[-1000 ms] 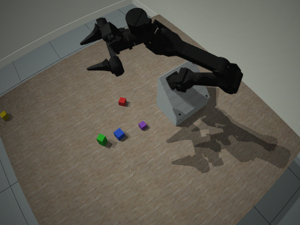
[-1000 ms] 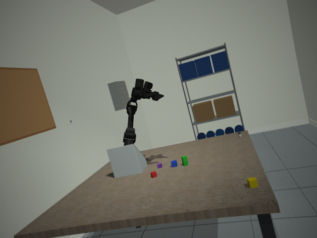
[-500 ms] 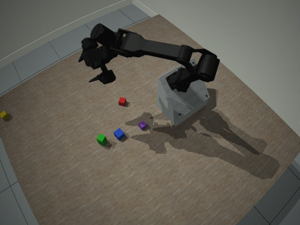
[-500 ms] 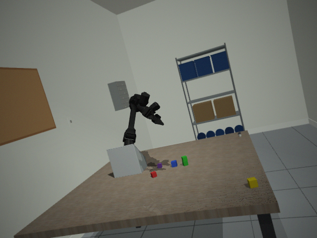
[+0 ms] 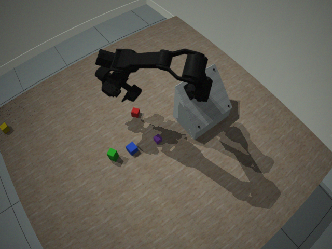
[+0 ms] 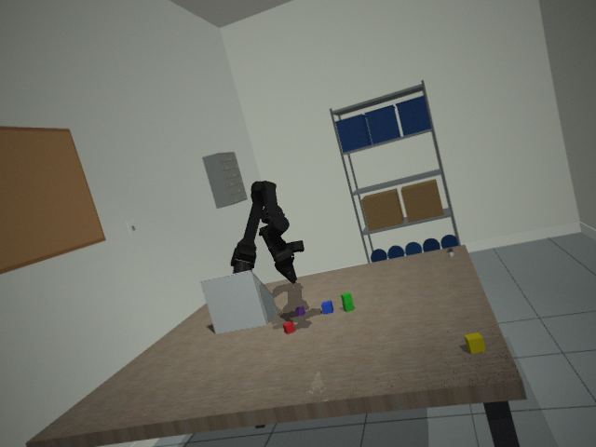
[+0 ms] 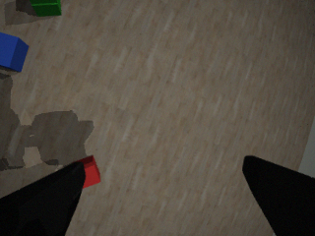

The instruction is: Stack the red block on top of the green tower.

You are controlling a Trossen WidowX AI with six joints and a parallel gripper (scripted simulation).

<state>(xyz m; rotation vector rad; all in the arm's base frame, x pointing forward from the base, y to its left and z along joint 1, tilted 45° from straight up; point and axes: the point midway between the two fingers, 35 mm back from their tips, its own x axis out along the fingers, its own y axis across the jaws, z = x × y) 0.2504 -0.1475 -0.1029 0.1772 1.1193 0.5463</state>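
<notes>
The small red block is 16 cm below my gripper tip, 7 cm behind it and 3 cm to the left of it. From my gripper tip the other things lie so: yellow block (50 cm ahead, 32 cm to the right, 16 cm below); then blue block (17 cm to the left, 16 cm below, 5 cm ahead); then purple block (20 cm to the left, 16 cm below, 7 cm behind).
</notes>
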